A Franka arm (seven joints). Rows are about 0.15 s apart.
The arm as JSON. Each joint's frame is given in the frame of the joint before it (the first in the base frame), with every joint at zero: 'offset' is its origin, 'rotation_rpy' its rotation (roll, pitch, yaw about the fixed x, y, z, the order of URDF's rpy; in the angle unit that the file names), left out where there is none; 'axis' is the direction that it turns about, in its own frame. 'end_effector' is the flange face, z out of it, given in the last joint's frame.
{
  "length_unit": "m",
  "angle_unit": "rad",
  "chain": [
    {
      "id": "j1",
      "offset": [
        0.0,
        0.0,
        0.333
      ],
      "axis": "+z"
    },
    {
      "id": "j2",
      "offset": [
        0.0,
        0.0,
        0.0
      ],
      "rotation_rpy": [
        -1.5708,
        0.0,
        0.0
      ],
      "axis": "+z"
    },
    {
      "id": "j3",
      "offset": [
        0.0,
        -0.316,
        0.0
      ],
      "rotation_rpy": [
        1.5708,
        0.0,
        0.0
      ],
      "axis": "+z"
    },
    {
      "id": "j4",
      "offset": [
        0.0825,
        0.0,
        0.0
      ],
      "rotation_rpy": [
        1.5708,
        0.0,
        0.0
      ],
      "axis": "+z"
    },
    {
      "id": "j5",
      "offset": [
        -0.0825,
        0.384,
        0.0
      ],
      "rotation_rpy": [
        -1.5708,
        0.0,
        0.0
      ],
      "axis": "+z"
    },
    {
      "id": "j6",
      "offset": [
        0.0,
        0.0,
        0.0
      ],
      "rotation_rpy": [
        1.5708,
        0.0,
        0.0
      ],
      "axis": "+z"
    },
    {
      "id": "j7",
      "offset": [
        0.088,
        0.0,
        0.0
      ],
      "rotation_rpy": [
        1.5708,
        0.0,
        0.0
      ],
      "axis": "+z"
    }
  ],
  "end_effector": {
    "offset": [
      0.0,
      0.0,
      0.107
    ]
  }
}
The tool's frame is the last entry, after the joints.
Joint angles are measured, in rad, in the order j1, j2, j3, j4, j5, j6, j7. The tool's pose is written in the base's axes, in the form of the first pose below.
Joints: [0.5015 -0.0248 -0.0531 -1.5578 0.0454 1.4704 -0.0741]
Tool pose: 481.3 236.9 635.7 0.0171 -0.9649 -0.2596 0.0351
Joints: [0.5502 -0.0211 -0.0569 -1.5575 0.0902 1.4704 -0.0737]
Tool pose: 468.7 263.4 634.2 0.0377 -0.9577 -0.2822 0.0417
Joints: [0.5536 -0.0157 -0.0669 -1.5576 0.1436 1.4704 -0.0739]
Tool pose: 468.9 266.4 632.0 0.0633 -0.9566 -0.2802 0.0497
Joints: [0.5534 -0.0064 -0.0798 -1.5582 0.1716 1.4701 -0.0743]
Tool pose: 473.2 264.5 627.2 0.0760 -0.9570 -0.2743 0.0569
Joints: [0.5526 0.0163 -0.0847 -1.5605 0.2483 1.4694 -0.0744]
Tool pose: 476.3 272.9 615.5 0.1102 -0.9532 -0.2711 0.0763
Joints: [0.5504 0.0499 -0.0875 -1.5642 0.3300 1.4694 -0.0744]
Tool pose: 481.4 283.4 597.9 0.1452 -0.9477 -0.2658 0.1012
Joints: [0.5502 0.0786 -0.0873 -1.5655 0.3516 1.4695 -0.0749]
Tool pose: 486.6 289.3 582.0 0.1518 -0.9456 -0.2630 0.1172
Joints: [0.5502 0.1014 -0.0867 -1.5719 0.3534 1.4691 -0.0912]
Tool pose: 490.6 292.4 566.1 0.1500 -0.9427 -0.2681 0.1302
